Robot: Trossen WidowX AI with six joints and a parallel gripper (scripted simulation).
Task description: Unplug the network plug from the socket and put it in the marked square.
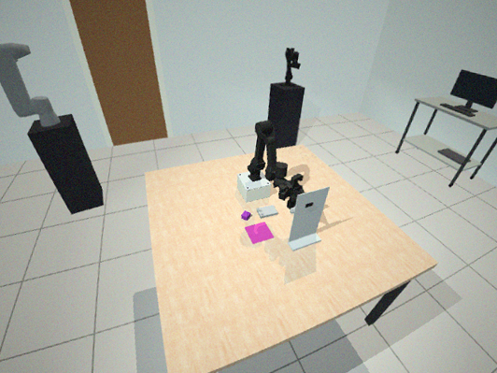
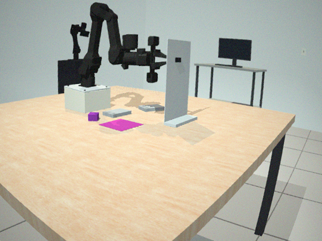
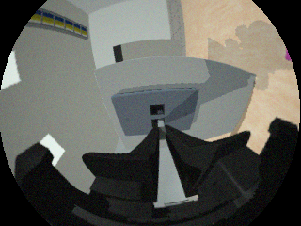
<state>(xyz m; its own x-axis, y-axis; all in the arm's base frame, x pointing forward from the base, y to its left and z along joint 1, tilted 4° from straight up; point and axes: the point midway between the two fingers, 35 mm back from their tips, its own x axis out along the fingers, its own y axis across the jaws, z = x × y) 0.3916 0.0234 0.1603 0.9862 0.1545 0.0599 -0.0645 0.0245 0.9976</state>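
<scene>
Right now my gripper tip is 12 cm past the magenta marked square, 18 cm to the left of it and 24 cm above it. From my gripper tip the other things lie so: network plug right at my gripper tip; upright panel 3 cm ahead, 1 cm to the right, 9 cm below.
</scene>
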